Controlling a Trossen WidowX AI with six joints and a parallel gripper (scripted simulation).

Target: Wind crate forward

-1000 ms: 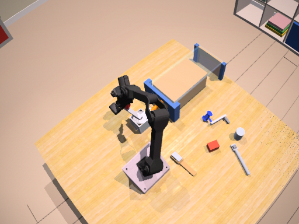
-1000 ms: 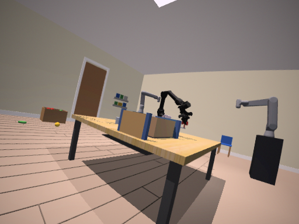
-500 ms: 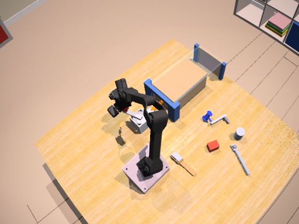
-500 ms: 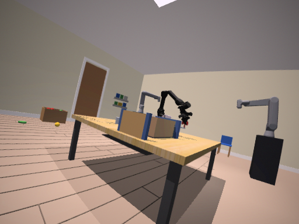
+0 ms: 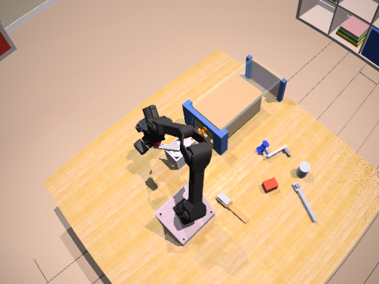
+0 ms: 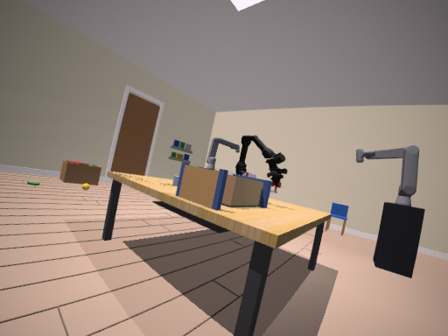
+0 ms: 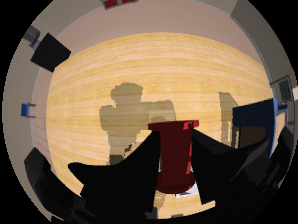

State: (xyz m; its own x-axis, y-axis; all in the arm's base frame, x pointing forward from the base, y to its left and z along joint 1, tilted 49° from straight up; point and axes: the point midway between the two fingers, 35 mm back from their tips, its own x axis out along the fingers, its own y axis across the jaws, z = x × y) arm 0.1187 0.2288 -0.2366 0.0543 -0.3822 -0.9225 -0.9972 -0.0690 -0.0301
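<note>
My gripper tip is now 20 mm short of the crank handle, 50 mm to the left of it and 30 mm above it. Round my gripper tip: blue steel frame 220 mm ahead, 100 mm to the right, 30 mm below; winch 50 mm ahead, 100 mm to the right, 100 mm below; red knob 20 mm to the right.
</note>
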